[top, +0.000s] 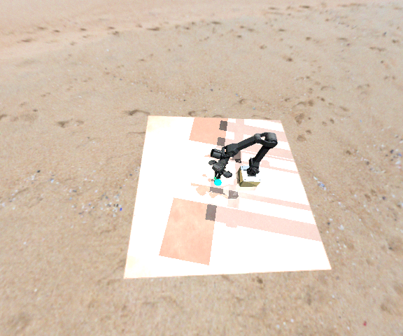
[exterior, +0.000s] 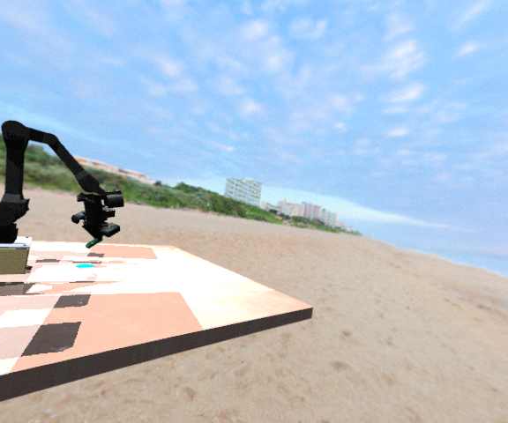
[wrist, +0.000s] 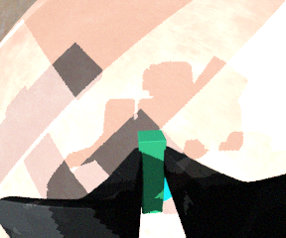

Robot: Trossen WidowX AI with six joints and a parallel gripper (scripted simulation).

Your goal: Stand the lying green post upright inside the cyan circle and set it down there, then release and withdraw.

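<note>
The cyan circle lies 3 cm behind my gripper tip, 2 cm to the right of it and 11 cm below it. From my gripper tip the other things lie so: green post: 1 cm behind, 1 cm to the right, 1 cm below.
</note>
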